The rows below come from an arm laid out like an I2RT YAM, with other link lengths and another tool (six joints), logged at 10 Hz.
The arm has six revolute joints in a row. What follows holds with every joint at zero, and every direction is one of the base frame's.
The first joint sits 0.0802 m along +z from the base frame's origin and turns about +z.
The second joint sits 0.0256 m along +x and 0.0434 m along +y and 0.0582 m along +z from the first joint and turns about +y.
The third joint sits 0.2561 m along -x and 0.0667 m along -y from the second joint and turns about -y.
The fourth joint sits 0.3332 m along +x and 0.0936 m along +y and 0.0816 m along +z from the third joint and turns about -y.
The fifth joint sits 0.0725 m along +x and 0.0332 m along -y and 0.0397 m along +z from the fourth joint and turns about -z.
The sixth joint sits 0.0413 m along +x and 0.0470 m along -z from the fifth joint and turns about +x.
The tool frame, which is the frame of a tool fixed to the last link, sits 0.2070 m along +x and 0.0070 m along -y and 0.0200 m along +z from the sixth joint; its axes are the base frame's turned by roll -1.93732, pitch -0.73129 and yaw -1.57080 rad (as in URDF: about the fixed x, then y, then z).
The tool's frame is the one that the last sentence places.
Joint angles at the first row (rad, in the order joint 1, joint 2, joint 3, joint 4, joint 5, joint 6):
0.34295 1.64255 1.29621 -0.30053 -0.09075 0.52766
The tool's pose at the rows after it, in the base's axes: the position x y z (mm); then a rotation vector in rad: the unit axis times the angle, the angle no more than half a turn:
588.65, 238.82, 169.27, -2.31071, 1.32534, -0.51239
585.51, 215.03, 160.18, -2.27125, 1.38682, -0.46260
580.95, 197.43, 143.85, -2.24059, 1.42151, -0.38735
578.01, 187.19, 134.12, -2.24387, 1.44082, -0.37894
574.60, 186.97, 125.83, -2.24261, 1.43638, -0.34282
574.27, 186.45, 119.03, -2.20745, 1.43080, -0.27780
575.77, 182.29, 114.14, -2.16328, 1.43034, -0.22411
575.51, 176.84, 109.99, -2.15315, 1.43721, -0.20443
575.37, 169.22, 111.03, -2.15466, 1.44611, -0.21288
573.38, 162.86, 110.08, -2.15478, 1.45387, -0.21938
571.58, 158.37, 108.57, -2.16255, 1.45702, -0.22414
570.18, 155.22, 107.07, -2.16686, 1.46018, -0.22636
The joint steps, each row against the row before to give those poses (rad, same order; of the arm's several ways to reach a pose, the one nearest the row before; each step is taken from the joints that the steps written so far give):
-0.02193 -0.04834 -0.05394 0.01244 0.00999 0.01382
-0.04707 -0.03300 -0.04891 0.00276 -0.03287 0.03378
-0.05028 -0.01850 -0.05157 0.01210 -0.06194 0.02559
-0.01779 -0.00826 -0.02608 0.00268 -0.00548 -0.00540
-0.01136 0.00030 -0.01723 0.00574 -0.02978 0.00410
-0.02564 0.00574 -0.01884 0.02497 -0.06210 0.02697
-0.03035 0.00508 -0.02015 0.03270 -0.05815 0.02893
-0.01713 0.00188 -0.00827 0.00357 -0.02018 0.00348
-0.01283 -0.00832 -0.00231 -0.01037 0.00033 -0.01039
-0.01044 -0.01236 -0.01301 -0.00235 0.00023 -0.00737
-0.00751 -0.00674 -0.00649 -0.00734 0.00018 -0.01202
-0.00531 -0.00472 -0.00585 -0.00378 0.00000 -0.00706

